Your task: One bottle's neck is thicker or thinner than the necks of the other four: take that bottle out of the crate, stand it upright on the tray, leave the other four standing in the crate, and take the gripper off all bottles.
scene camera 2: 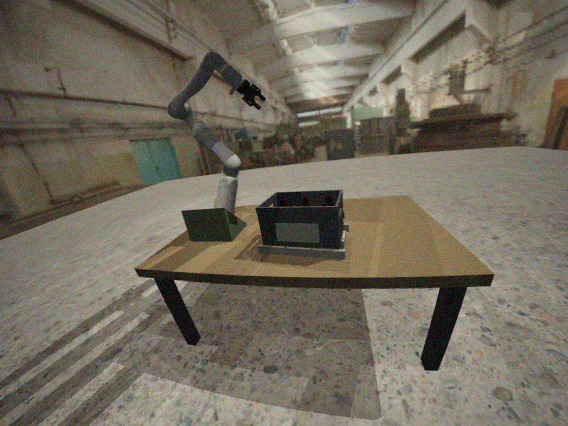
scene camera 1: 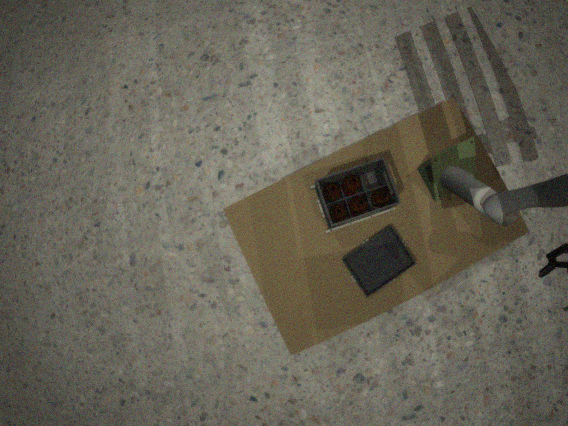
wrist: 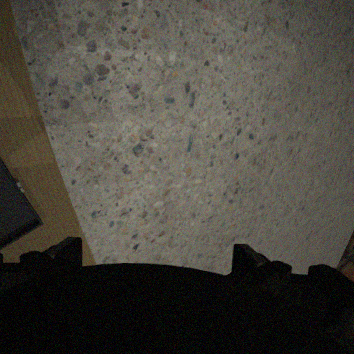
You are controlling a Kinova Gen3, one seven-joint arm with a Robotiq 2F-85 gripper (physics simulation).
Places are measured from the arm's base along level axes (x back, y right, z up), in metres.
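Pixels of known places: gripper, fingertip midpoint: (scene camera 2: 262, 104) (scene camera 1: 552, 292) (wrist: 156, 258); arm's base, link origin: (scene camera 2: 223, 217) (scene camera 1: 448, 176).
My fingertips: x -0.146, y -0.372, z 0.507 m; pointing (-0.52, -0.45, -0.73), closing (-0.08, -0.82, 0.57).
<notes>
For each thing: its top centre in the pictures, then the offset to it from my fingertips. "spot": a spot on its surface instead. Level surfaces: height alone.
- dark crate, top centre: (scene camera 2: 301, 198) (scene camera 1: 358, 191) dx -0.256, dy +0.449, dz -0.406 m
- corner compartment, surface spot: (scene camera 1: 372, 176) spot: dx -0.137, dy +0.504, dz -0.573 m
- flat dark tray, surface spot: (wrist: 12, 210) spot: dx -0.301, dy +0.105, dz -0.576 m
- wooden table, surface height: dz -0.582 m
- low grey ledge, surface spot: (scene camera 2: 300, 251) spot: dx -0.258, dy +0.553, dz -0.562 m
The dark crate (scene camera 1: 350, 170) (scene camera 2: 300, 215) stands on the table with five brown bottles (scene camera 1: 331, 191) (scene camera 1: 351, 185) (scene camera 1: 338, 211) (scene camera 1: 358, 204) (scene camera 1: 381, 197) upright in its compartments. One corner compartment (scene camera 1: 372, 176) holds no bottle. Dark red bottle tops (scene camera 2: 305, 201) show inside the crate in scene camera 2. Neck thickness cannot be told. The flat dark tray (scene camera 1: 379, 260) (wrist: 12, 210) lies bare beside the crate; it is not clearly visible in scene camera 2. My gripper (scene camera 2: 262, 101) (wrist: 156, 258) is open and empty, high above and well away from the crate and tray.
The wooden table (scene camera 1: 280, 240) (scene camera 2: 400, 240) bears everything. A green wedge-shaped block (scene camera 1: 466, 149) (scene camera 2: 207, 225) stands by the arm's base (scene camera 1: 457, 180) (scene camera 2: 227, 192). A low grey ledge (scene camera 2: 300, 251) runs along the crate's foot. Speckled floor (wrist: 165, 125) fills much of the wrist view.
</notes>
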